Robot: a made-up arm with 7 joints. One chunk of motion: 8 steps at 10 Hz.
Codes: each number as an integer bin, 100 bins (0 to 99) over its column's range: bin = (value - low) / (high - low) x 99, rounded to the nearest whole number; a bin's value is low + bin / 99 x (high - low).
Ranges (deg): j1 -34..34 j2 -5..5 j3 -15..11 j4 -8..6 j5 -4..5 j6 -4..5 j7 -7..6
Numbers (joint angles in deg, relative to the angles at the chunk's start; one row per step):
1: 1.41 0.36 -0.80 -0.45 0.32 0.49 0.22
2: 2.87 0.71 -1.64 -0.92 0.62 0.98 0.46
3: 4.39 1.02 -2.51 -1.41 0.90 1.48 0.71
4: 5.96 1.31 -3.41 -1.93 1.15 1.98 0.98
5: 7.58 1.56 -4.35 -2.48 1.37 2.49 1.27
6: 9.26 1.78 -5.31 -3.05 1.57 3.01 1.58
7: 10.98 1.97 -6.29 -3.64 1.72 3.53 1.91
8: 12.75 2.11 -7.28 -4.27 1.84 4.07 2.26
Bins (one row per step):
1: 52 53 54 53 48 49 55
2: 54 57 51 50 51 55 57
3: 56 60 48 47 54 60 59
4: 58 62 44 43 57 66 61
5: 61 65 41 39 59 71 63
6: 63 67 37 35 61 77 65
7: 65 69 33 31 63 83 68
8: 68 70 29 26 64 89 71

